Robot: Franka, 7 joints.
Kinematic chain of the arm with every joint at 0, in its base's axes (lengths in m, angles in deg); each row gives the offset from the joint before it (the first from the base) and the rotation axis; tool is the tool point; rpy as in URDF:
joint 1: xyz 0 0 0.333 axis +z
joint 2: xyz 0 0 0 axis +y
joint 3: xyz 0 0 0.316 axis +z
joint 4: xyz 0.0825 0 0 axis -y
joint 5: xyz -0.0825 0 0.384 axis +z
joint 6: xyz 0 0 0 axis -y
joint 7: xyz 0.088 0 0 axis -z
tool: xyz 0 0 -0.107 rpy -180 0 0
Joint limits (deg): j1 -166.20..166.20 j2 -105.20..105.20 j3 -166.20..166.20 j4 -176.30..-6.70 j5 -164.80..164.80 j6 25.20..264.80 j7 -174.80..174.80
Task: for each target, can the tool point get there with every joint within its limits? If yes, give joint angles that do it. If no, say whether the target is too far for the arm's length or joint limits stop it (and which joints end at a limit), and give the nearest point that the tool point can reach.
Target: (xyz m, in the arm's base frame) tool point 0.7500 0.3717 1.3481
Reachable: no: too far | nearest point 0.4890 0.2424 0.9949 | short by 0.458 m
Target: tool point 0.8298 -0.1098 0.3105
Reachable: yes | joints 21.55 82.64 -73.19 -50.27 27.95 146.41 -60.91
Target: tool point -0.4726 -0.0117 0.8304
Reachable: yes | joints -64.24 -9.59 -121.94 -66.56 -101.81 226.01 55.03
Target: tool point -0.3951 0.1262 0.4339
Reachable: yes | joints -138.43 -22.86 -56.19 -160.06 1.51 222.09 -97.32
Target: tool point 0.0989 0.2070 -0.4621
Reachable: no: joint limits stop it (at a limit: joint 2) | nearest point 0.1027 0.2149 -0.3588 | short by 0.104 m
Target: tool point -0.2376 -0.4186 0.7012
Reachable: yes | joints 116.39 23.30 136.68 -98.77 -12.44 97.03 39.46
